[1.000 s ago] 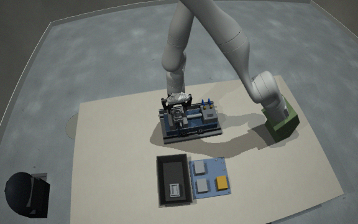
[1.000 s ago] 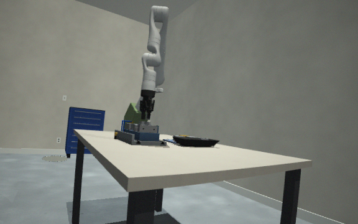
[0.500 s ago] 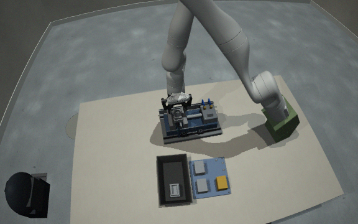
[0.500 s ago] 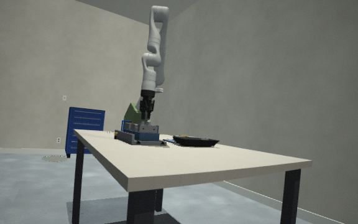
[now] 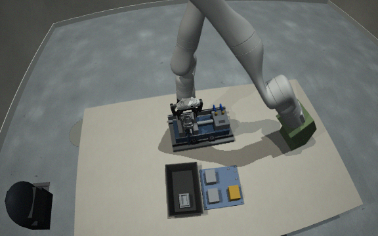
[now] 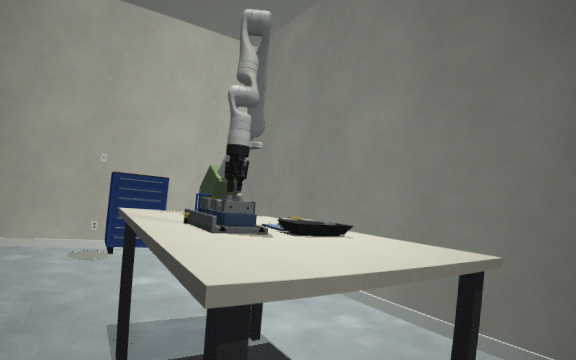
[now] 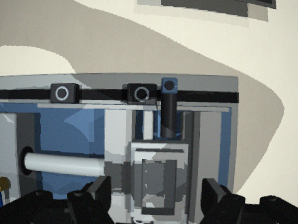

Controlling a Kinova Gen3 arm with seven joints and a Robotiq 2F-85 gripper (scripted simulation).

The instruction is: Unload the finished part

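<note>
Now: hand 6 cm past the blue vise, 1 cm to the left of it and 10 cm above it. The rest, counted from my hand: yellow block: 23 cm behind, 31 cm to the left, 11 cm below; blue plate: 18 cm behind, 27 cm to the left, 13 cm below.
</note>
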